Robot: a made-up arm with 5 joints.
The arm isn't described. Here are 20 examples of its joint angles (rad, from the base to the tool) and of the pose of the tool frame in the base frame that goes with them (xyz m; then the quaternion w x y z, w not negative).
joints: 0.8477 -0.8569 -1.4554 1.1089 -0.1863
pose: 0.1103 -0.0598 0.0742 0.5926 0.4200 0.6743 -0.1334
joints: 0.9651 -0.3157 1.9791 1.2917 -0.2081
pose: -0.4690 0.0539 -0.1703 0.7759 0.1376 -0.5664 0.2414
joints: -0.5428 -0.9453 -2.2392 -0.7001 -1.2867
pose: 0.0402 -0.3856 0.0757 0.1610 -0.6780 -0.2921 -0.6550
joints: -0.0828 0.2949 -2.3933 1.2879 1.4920
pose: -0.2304 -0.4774 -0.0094 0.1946 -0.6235 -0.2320 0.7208
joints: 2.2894 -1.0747 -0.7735 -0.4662 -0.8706
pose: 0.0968 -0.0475 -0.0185 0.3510 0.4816 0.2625 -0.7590
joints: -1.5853 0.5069 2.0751 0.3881 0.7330
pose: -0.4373 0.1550 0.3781 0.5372 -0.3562 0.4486 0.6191
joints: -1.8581 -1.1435 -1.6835 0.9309 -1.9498
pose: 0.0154 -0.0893 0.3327 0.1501 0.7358 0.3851 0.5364
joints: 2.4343 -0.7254 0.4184 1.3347 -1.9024
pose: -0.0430 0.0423 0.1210 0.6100 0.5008 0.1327 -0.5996
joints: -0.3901 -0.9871 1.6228 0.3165 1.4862
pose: -0.4557 -0.2817 0.0850 0.3996 -0.6046 -0.0135 0.6889
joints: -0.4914 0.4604 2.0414 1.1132 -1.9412
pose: -0.2748 0.1481 0.0986 0.7320 -0.0914 -0.6750 0.0132
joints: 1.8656 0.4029 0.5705 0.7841 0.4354
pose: -0.1918 -0.2298 0.0018 0.4087 0.6888 0.0547 0.5962
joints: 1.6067 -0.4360 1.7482 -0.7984 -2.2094
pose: -0.5006 -0.1289 -0.1338 0.5736 -0.5635 0.0190 0.5941
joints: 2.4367 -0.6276 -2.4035 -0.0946 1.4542
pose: 0.0634 0.2336 -0.1809 0.3300 -0.6652 -0.5699 -0.3519
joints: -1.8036 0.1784 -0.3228 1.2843 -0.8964
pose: -0.1153 -0.0459 -0.0228 0.1775 -0.8163 0.2048 -0.5100
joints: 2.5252 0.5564 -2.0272 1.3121 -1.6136
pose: -0.3754 0.2115 0.1032 0.5855 -0.2427 0.2952 0.7150
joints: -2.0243 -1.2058 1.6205 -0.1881 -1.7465
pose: -0.4617 -0.0329 0.0261 0.4581 0.3254 -0.4726 0.6789
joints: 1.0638 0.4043 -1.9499 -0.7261 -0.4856
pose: -0.2267 0.2238 -0.2456 0.8541 -0.2949 0.4155 -0.1047
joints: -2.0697 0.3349 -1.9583 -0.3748 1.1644
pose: 0.0212 0.0027 0.2295 0.3424 -0.3431 0.0090 -0.8746
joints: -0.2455 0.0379 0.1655 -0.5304 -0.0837
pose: -0.1958 0.1634 0.0551 0.9342 -0.1155 -0.3372 0.0164
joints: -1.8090 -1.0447 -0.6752 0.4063 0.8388
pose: -0.2058 0.2919 0.0003 0.7813 -0.6016 0.1308 -0.1024
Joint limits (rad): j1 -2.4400..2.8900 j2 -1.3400..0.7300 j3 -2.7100..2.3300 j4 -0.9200..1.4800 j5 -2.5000..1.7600
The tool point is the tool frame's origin. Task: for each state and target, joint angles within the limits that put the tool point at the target. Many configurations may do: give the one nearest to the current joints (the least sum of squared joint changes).
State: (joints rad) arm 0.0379 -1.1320 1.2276 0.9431 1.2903
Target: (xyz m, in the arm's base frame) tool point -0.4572 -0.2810 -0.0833
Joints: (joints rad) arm -0.0673 -1.1093 1.9061 0.7930 1.3089
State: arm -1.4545 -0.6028 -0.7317 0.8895 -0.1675
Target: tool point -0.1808 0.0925 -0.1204
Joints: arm -2.1899 -0.7967 -0.1863 0.9538 -0.0692
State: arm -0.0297 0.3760 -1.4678 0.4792 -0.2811
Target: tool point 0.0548 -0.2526 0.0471
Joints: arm -0.7472 0.0945 -1.8745 0.8309 0.2968
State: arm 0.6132 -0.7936 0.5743 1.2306 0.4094
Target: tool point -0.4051 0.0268 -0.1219
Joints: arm 0.0184 -1.2051 1.0116 0.7818 0.1652
